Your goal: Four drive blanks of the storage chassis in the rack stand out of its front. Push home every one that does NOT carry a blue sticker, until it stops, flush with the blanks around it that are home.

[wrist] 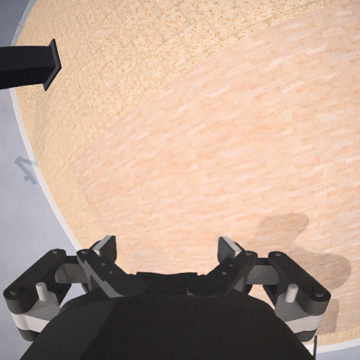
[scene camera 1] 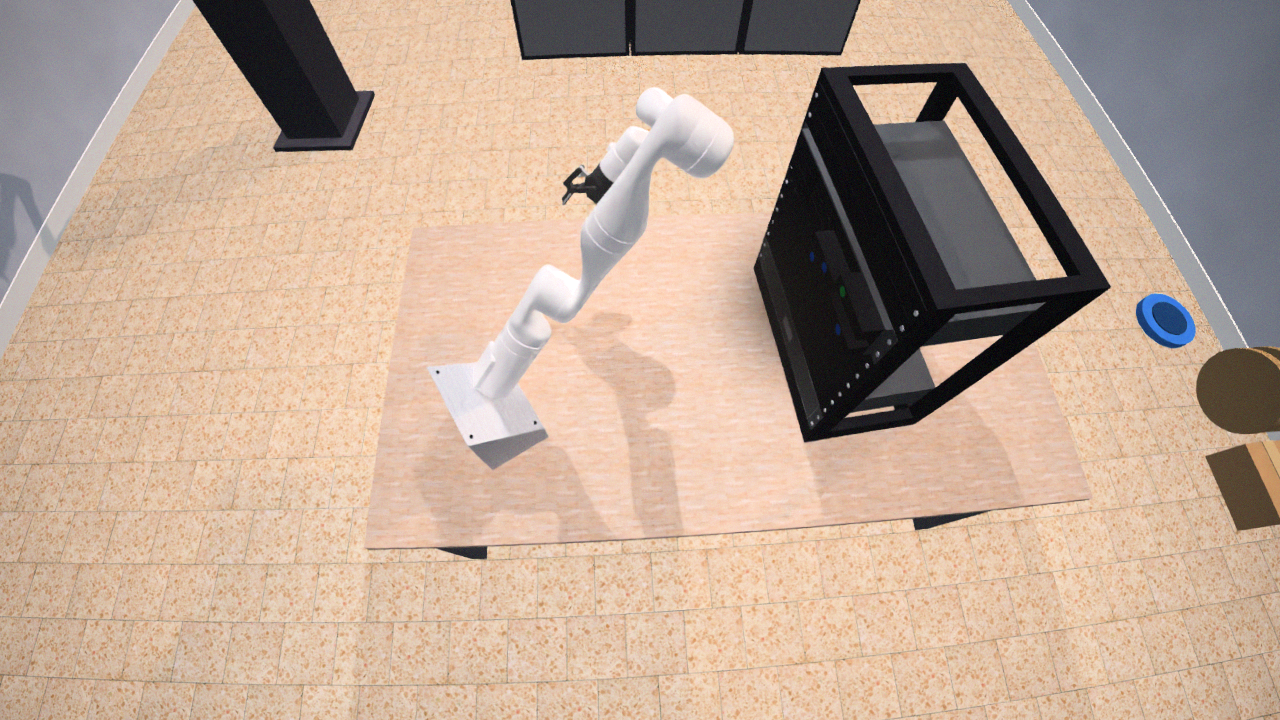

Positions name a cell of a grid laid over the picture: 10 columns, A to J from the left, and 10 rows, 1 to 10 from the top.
Labels:
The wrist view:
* my gripper: E7
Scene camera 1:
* my gripper: E3
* black rack: H3

